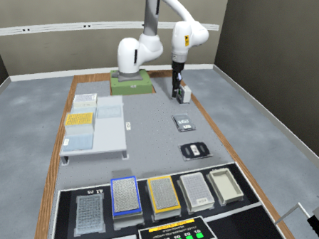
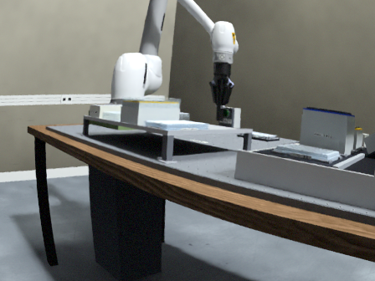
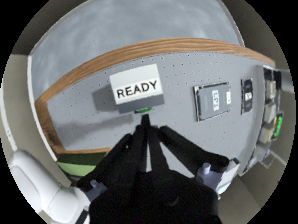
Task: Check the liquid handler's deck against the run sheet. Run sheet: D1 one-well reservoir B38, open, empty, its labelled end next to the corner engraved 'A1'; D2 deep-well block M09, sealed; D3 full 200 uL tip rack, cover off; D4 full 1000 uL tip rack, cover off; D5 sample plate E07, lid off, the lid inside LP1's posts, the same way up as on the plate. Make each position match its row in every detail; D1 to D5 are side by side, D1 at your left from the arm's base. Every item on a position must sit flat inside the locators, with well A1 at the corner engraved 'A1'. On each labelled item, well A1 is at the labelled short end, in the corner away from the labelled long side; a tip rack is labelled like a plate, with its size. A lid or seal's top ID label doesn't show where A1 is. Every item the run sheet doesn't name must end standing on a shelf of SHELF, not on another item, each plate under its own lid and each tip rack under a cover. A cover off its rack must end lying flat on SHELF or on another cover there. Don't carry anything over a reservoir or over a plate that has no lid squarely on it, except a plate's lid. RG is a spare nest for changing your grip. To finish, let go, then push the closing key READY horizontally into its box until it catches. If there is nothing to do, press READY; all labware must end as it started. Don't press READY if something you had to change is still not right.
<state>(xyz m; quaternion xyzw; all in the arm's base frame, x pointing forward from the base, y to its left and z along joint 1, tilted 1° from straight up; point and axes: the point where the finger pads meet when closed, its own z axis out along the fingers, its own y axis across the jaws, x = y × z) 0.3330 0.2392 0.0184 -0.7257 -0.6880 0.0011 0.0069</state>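
Right now the ready box is 5 cm to the left of my hand and 1 cm below it. From my hand the other things lie so: cream reservoir (67 cm ahead, 4 cm to the right, 2 cm below); then shelf (49 cm to the right, 16 cm ahead, 2 cm below); then dark nest (43 cm ahead, 8 cm below, 4 cm to the right).
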